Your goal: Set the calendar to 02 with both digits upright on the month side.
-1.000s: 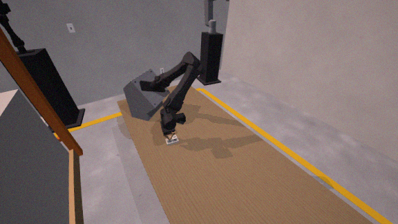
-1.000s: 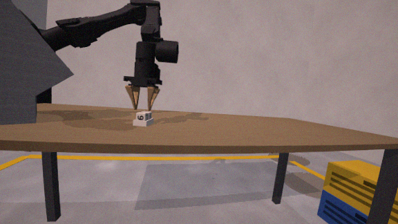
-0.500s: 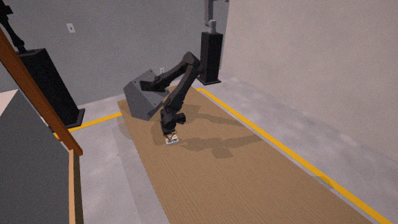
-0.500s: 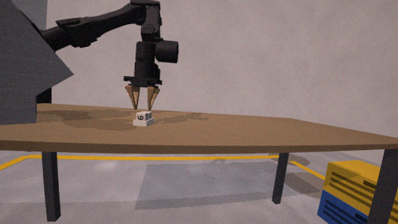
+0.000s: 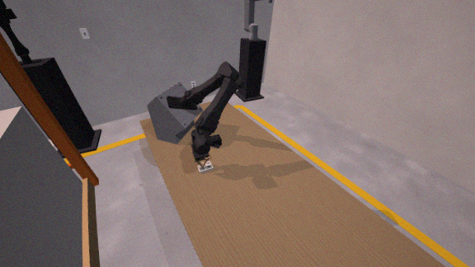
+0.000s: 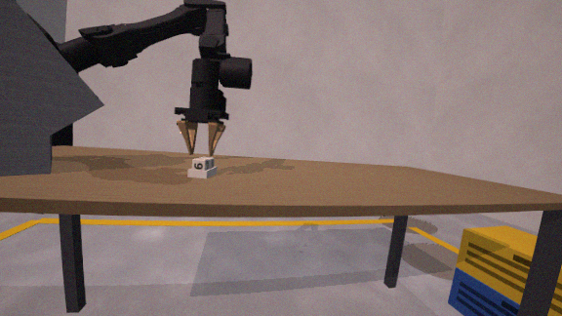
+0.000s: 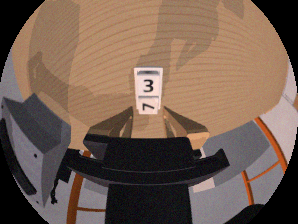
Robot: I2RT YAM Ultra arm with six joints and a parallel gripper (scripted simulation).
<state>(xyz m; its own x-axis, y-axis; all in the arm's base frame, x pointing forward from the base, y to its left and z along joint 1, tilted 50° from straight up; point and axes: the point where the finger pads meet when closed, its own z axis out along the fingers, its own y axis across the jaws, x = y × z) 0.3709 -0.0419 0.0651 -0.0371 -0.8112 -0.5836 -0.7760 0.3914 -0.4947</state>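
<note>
Right now the small white tray is 2 cm to the left of my hand and 5 cm below it.
</note>
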